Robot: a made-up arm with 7 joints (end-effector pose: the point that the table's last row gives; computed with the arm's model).
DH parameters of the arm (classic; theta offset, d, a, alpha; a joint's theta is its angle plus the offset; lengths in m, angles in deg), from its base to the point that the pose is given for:
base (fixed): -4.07 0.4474 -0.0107 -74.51
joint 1: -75.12 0.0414 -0.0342 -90
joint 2: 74 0.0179 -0.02 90
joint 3: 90 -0.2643 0.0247 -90
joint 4: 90 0.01 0.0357 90
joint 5: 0 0.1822 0.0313 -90
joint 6: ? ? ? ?
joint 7: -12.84 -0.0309 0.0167 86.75
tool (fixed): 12.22 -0.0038 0 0
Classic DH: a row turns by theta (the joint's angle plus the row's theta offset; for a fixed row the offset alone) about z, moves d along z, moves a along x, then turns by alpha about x.
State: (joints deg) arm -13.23 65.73 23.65 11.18 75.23 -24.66 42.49
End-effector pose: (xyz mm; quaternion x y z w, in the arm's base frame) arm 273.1 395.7 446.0 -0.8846 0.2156 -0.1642 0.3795
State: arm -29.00 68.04 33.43 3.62 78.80 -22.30 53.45
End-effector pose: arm 245.7 359.8 576.1 -0.7409 0.1846 -0.4436 0.4692
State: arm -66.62 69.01 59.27 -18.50 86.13 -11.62 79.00
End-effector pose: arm 8.7 302.4 664.1 -0.0947 -0.0743 -0.8156 0.5660
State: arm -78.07 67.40 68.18 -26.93 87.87 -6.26 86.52
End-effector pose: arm -47.6 292.7 611.1 0.1339 -0.2047 -0.7977 0.5513
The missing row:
joint 6: -90 0.03 0.0631 90
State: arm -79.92 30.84 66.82 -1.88 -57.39 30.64 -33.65
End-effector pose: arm 380.9 316.4 566.8 0.2210 -0.7264 0.3051 0.5748
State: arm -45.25 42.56 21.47 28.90 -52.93 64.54 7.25
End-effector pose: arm 377.5 305.3 217.4 0.4359 0.1791 -0.1532 0.8686
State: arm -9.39 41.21 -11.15 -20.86 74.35 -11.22 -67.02
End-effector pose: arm 283.5 190.3 259.4 -0.7481 0.1658 0.5909 0.2525
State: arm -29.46 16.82 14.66 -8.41 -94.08 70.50 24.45
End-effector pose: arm 320.9 61.5 198.1 0.2226 -0.0548 -0.3983 0.8881
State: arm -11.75 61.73 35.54 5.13 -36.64 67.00 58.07
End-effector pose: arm 195.2 471.9 310.2 0.6905 0.5707 0.2506 0.3672
